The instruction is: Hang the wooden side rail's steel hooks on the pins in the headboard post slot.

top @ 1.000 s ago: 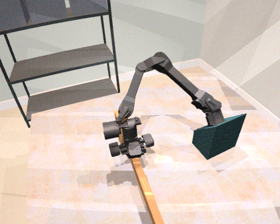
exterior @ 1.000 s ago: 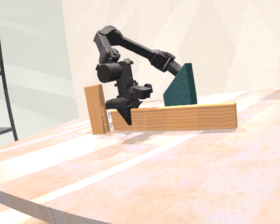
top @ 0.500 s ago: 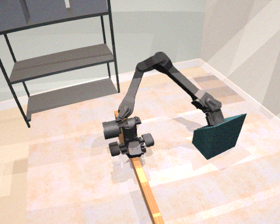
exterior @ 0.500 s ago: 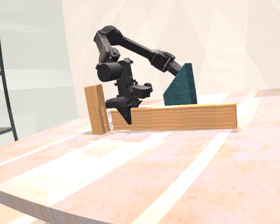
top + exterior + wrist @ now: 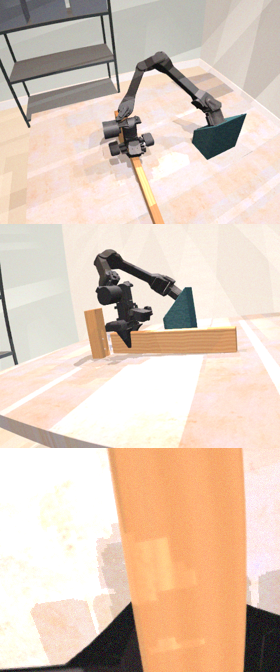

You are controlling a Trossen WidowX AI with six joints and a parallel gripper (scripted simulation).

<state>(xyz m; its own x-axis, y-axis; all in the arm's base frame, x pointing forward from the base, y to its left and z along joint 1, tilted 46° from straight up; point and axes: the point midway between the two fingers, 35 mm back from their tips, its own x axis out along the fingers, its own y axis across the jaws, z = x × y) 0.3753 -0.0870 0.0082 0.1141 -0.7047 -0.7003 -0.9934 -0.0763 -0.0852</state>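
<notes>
Now: gripper tip 10 mm short of the headboard post, 140 mm to the left of it and 50 mm below it.
</notes>
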